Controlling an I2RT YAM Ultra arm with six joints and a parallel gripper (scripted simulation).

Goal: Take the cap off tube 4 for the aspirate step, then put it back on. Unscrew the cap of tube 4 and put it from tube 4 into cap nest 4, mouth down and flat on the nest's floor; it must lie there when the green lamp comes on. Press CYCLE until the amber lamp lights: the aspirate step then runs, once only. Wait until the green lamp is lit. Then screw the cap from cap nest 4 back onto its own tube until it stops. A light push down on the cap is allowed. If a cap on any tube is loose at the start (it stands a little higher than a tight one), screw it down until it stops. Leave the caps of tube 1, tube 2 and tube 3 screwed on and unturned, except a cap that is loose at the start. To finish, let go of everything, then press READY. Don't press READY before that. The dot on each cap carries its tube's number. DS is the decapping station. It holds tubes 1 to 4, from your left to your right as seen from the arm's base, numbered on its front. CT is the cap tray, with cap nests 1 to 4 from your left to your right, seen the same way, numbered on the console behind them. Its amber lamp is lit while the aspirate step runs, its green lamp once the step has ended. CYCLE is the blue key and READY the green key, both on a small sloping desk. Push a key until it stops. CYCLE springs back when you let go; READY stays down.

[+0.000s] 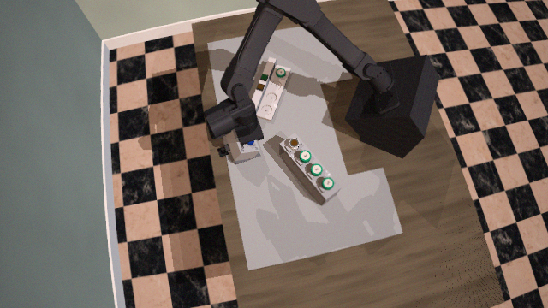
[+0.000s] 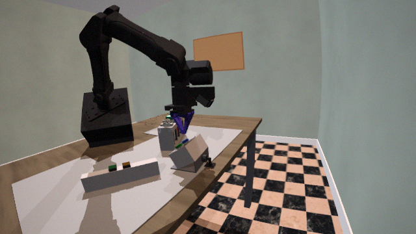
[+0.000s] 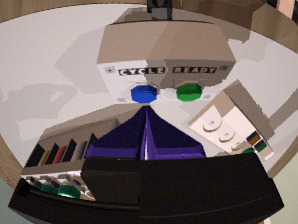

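My hand is 3 cm above the blue cycle key. The rest, counted from my hand: cap 3 (15 cm behind, 10 cm to the left, 2 cm above); cap 2 (18 cm behind, 14 cm to the left, 1 cm above); green ready key (4 cm to the right, 3 cm below, 1 cm ahead).
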